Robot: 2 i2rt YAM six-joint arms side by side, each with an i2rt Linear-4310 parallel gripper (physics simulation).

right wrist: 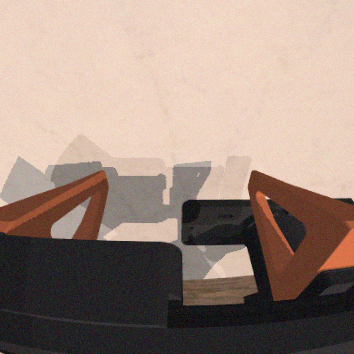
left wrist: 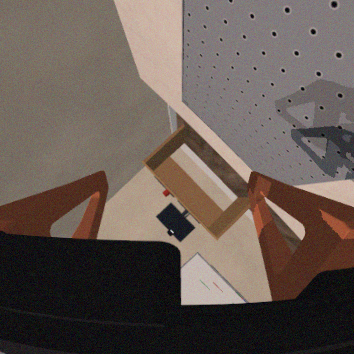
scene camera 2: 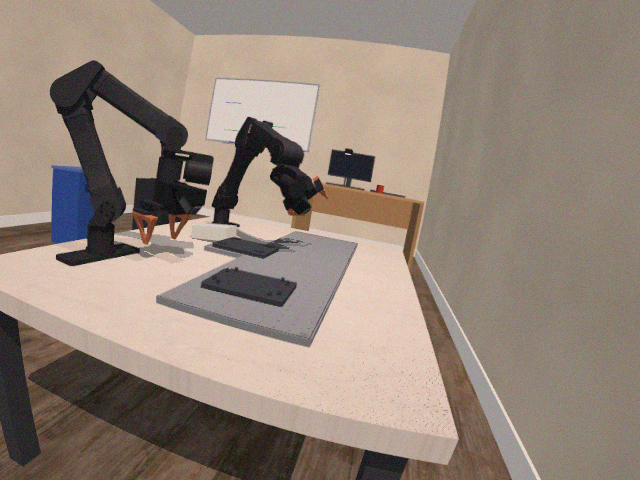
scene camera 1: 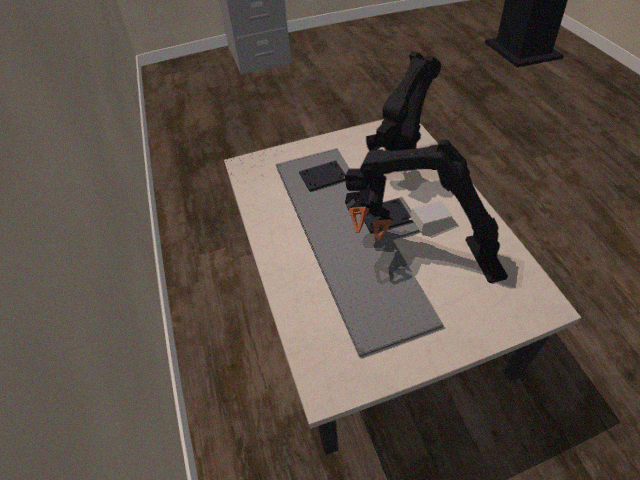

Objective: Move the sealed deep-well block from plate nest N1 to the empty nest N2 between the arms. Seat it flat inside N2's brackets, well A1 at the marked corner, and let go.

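Frame: origin at the left arm's base, x ahead, y left, z up, level; metres.
Seen in the pictures: left gripper, fingertip midpoint: [left wrist: 177,178] [scene camera 2: 315,206] [scene camera 1: 367,237]; right gripper, fingertip midpoint: [right wrist: 177,178] [scene camera 2: 160,241]; left arm's base, origin of the base link: [scene camera 1: 485,258]; right arm's base, origin of the base link: [scene camera 2: 100,255].
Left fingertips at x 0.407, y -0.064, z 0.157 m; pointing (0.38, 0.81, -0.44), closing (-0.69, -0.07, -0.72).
Observation:
Pixels of each thing's top centre, then the offset from my left fingertips to it. Level surfaces: height alone.
- pale box-like block, middle of its top: [scene camera 2: 215,223] [scene camera 1: 432,210] dx -0.285, dy -0.147, dz -0.102 m
- middle dark nest plate, middle of its top: [scene camera 2: 246,243] [scene camera 1: 385,212] dx -0.127, dy -0.201, dz -0.126 m
- grey pegboard, its level: dz -0.144 m
- table, its level: dz -0.157 m
A pale box-like block [scene camera 1: 433,212] [scene camera 2: 212,231] stands beside the middle dark nest plate [scene camera 1: 398,209] [scene camera 2: 242,246]; whether it is the sealed deep-well block is unclear. Another dark nest plate [scene camera 1: 323,175] [scene camera 2: 248,285] with small posts shows no block on it. Nest labels and the A1 corner are not readable. My left gripper [scene camera 1: 368,235] [scene camera 2: 308,205] [left wrist: 177,178] is open and empty above the pegboard, near the middle plate in scene camera 1. My right gripper [scene camera 2: 160,240] [right wrist: 177,178] is open and empty above the table by its own arm base; the left arm mostly hides it in scene camera 1.
The grey pegboard [scene camera 1: 351,279] [scene camera 2: 320,289] [left wrist: 225,100] lies along the table [scene camera 1: 289,320] [scene camera 2: 372,330] [right wrist: 175,75]. The left arm [scene camera 1: 403,161] reaches over the area beside the middle plate. A desk with a monitor [scene camera 2: 351,165] stands beyond the table.

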